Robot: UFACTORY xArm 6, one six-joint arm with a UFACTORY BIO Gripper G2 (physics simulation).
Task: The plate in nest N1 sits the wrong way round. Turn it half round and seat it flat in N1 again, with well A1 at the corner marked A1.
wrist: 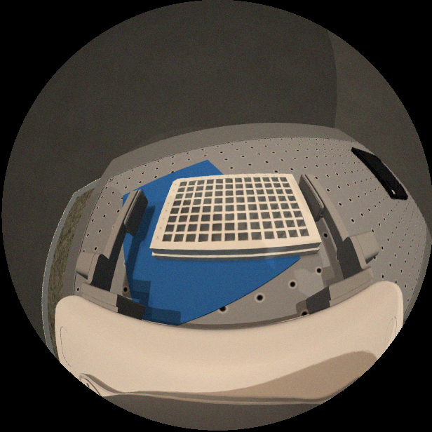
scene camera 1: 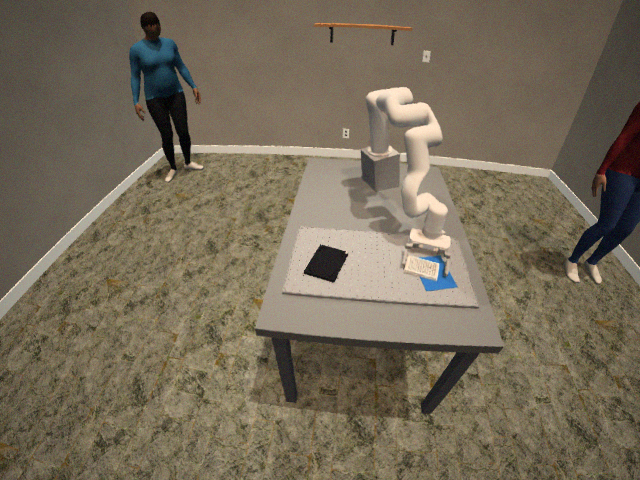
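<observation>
A cream plate (scene camera 1: pixel 421 267) (wrist: pixel 237 210) with a grid of square wells lies face up, partly over a blue sheet (scene camera 1: pixel 440 283) (wrist: pixel 205 282). Faint marks run along its left and far rims in the wrist view, too small to read. My gripper (scene camera 1: pixel 425 265) (wrist: pixel 224 205) is open, with a finger on either side of the plate's short ends and nothing gripped. In the wrist view the right finger is close to the plate's right end; a wider gap shows at the left. No N1 or A1 label is readable, so I cannot tell which corner is A1.
A black flat piece (scene camera 1: pixel 325 263) (wrist: pixel 380 174) lies at the other side of the perforated board (scene camera 1: pixel 361 286) (wrist: pixel 270 150). The board is on a grey table (scene camera 1: pixel 377 322). One person stands at the back left and another at the right, both away from the table.
</observation>
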